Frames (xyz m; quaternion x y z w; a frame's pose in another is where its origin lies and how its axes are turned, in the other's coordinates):
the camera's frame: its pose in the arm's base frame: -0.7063 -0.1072 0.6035 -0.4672 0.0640 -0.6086 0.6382
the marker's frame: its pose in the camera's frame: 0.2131 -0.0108 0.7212 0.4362 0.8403 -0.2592 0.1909
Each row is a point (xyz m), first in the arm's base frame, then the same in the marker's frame.
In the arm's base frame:
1: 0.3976 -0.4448 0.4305
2: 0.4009 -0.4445 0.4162
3: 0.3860 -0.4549 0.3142
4: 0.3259 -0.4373 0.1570
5: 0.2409 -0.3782 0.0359
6: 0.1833 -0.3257 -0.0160
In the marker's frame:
1: 0.6274 0.7668 -0.3470
2: 0.6415 0.7688 -0.3503
3: 0.7432 0.7800 -0.3338
4: 0.9034 0.7520 -0.2869
5: 1.0310 0.6737 -0.2325
6: 1.0882 0.6071 -0.2001

